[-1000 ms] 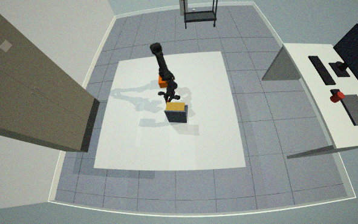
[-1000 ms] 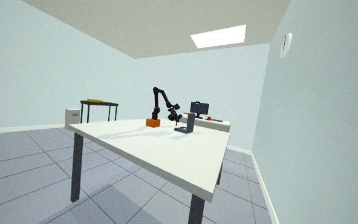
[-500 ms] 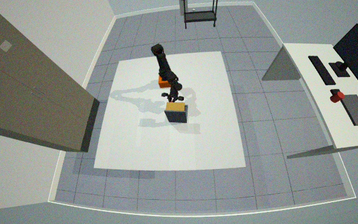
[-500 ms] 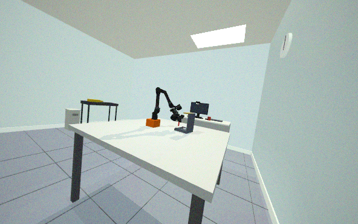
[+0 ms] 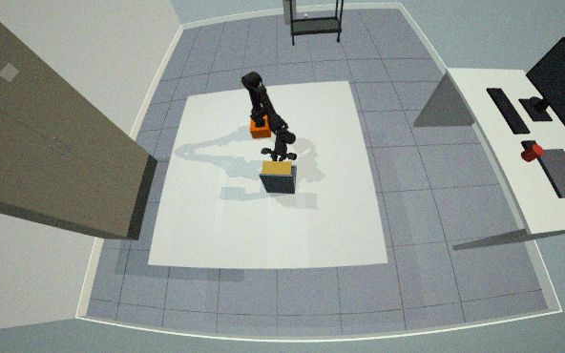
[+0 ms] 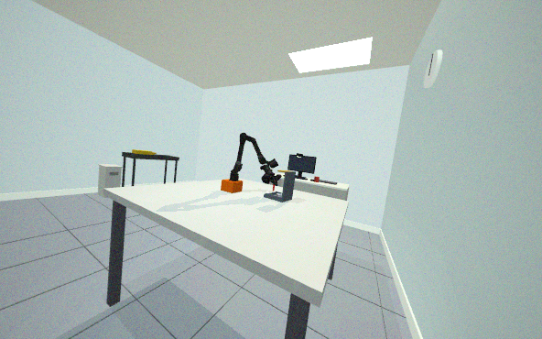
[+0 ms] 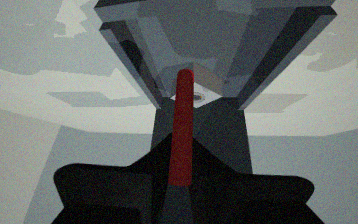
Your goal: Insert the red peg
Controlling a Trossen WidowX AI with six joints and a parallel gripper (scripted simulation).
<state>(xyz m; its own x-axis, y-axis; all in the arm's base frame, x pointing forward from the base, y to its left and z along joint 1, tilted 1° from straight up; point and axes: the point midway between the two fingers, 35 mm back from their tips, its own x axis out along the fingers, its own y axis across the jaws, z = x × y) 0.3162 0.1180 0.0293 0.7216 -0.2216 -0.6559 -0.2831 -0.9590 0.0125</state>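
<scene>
Right now the yellow roof is 12 cm above my gripper tip, 6 cm ahead of it and 2 cm to the left of it. Also, from my gripper tip: red peg: 3 cm behind, 1 cm to the left, 1 cm below.
</scene>
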